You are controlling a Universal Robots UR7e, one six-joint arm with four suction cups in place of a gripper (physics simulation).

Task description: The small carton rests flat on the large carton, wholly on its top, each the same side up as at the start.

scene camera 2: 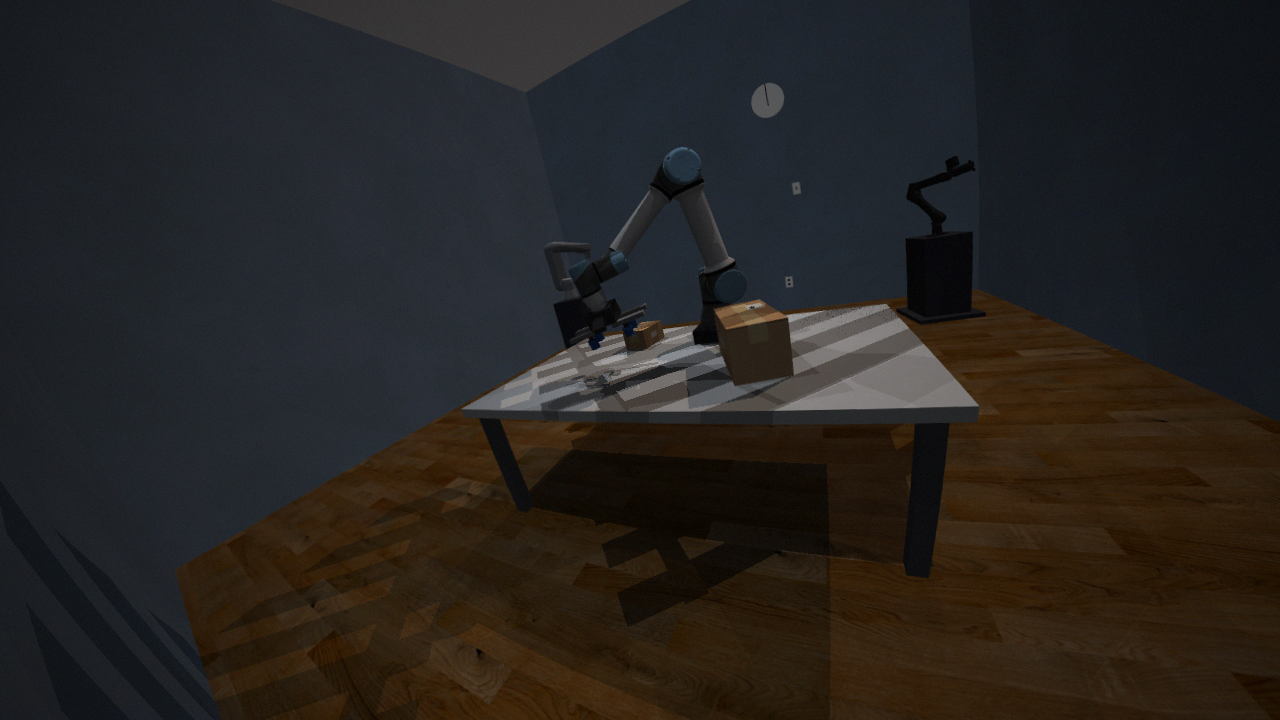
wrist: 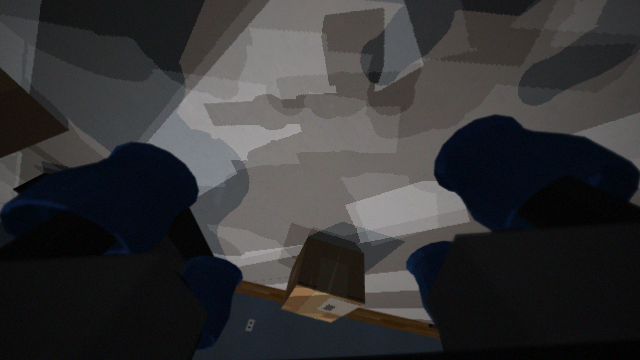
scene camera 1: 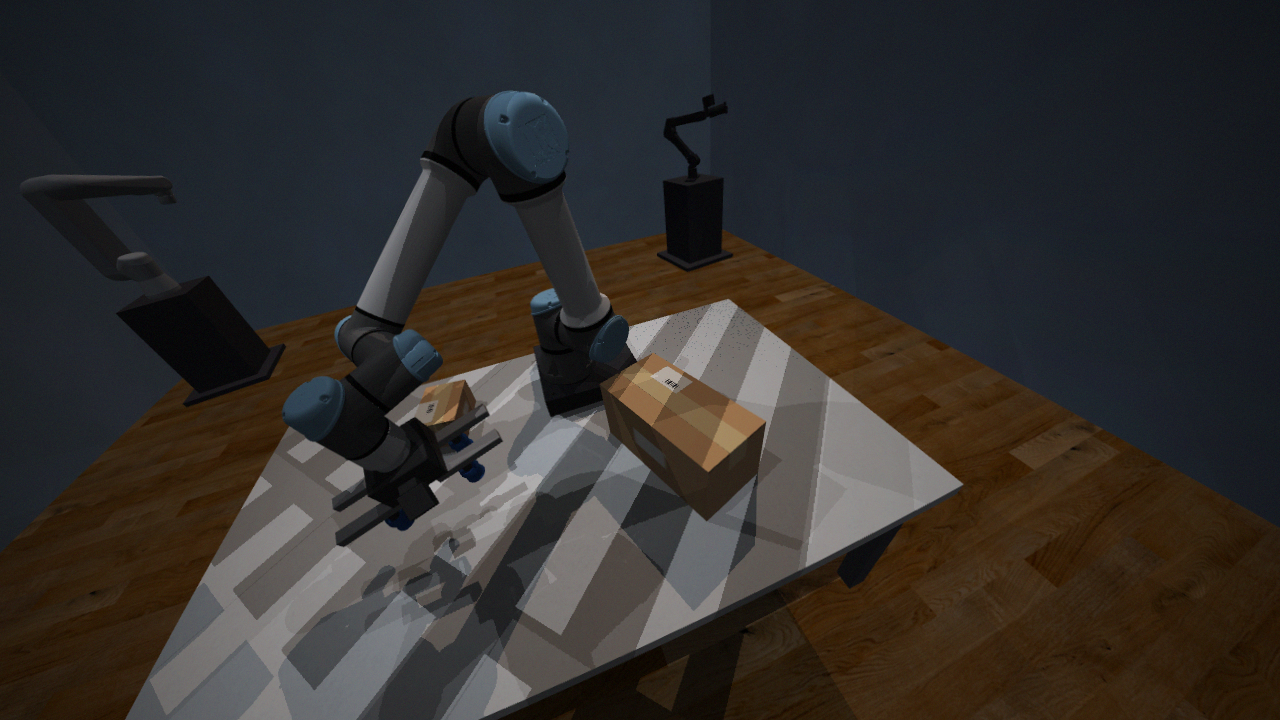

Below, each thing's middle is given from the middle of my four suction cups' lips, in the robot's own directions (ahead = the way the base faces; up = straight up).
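Small carton [scene camera 1: 440,405]: 90 mm below my suction cup, 300 mm behind, 10 mm to the left. Large carton [scene camera 1: 705,447]: 50 mm below my suction cup, 110 mm ahead, 470 mm to the left.
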